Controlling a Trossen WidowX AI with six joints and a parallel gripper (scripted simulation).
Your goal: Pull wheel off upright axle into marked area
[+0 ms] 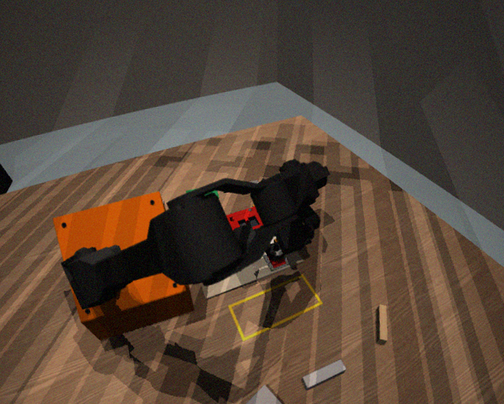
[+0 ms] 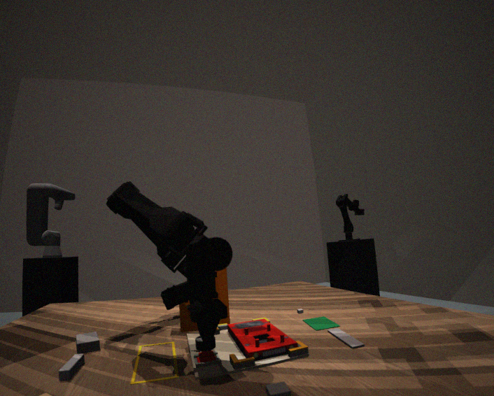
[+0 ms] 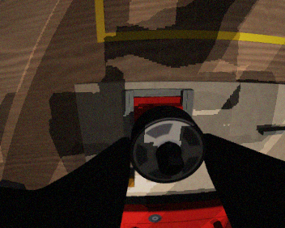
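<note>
Right now my gripper tip is 1 cm above the upright axle. Round my gripper tip: wooden stick (23 cm to the right, 14 cm ahead, 3 cm below); wheel (right at my gripper tip); green tile (32 cm to the left, 12 cm behind, 4 cm below).
</note>
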